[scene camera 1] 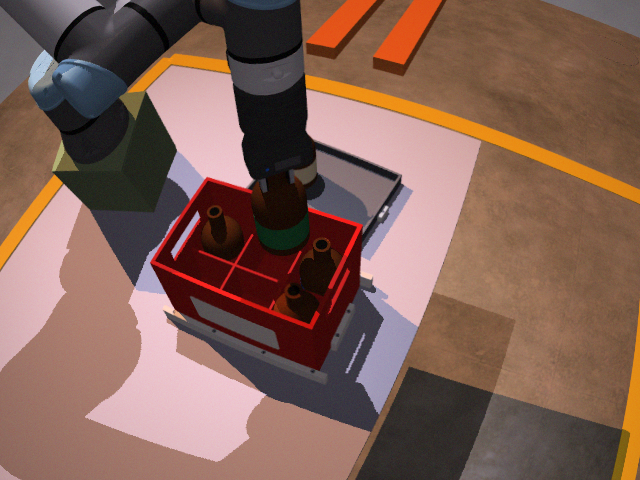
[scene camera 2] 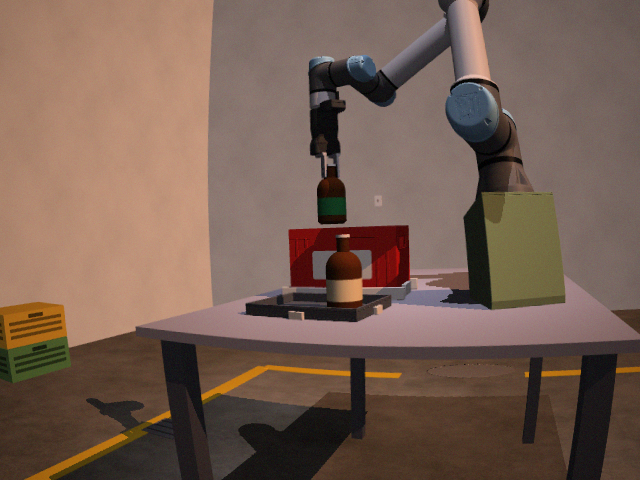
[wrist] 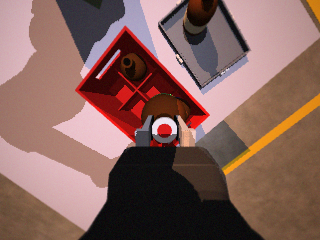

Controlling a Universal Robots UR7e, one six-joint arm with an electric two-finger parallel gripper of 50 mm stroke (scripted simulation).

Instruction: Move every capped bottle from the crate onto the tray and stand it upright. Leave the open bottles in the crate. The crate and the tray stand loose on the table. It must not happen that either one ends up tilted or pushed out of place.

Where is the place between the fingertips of my gripper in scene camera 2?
330, 177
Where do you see a red crate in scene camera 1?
At 190, 276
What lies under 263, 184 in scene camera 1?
My gripper.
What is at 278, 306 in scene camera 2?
A dark tray.
